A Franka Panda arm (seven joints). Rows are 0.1 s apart.
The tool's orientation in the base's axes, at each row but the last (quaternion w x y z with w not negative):
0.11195, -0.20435, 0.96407, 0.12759
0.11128, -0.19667, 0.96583, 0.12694
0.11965, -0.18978, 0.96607, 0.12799
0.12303, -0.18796, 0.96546, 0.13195
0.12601, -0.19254, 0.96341, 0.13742
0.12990, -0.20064, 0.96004, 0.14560
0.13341, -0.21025, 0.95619, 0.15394
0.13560, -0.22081, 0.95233, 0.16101
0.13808, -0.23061, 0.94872, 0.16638
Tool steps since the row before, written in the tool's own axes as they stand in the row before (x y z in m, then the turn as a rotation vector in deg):
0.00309, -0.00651, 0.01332, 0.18, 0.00, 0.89
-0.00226, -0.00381, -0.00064, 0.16, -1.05, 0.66
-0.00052, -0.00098, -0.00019, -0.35, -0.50, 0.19
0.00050, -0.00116, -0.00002, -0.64, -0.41, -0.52
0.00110, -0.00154, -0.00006, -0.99, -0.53, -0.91
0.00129, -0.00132, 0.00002, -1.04, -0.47, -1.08
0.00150, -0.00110, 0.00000, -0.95, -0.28, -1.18
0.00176, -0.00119, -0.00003, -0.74, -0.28, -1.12
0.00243, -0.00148, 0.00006, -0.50, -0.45, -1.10
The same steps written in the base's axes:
0.00218, -0.00300, -0.01468, -0.01, 0.19, -0.89
0.00348, -0.00278, 0.00043, 0.39, -0.80, -0.88
0.00082, -0.00076, 0.00013, 0.55, -0.27, -0.18
0.00001, -0.00121, -0.00037, 0.64, -0.31, 0.58
-0.00037, -0.00176, -0.00060, 0.93, -0.42, 1.02
-0.00058, -0.00160, -0.00072, 0.91, -0.41, 1.21
-0.00083, -0.00149, -0.00074, 0.73, -0.31, 1.32
-0.00098, -0.00169, -0.00085, 0.56, -0.37, 1.20
-0.00135, -0.00217, -0.00125, 0.44, -0.60, 1.05

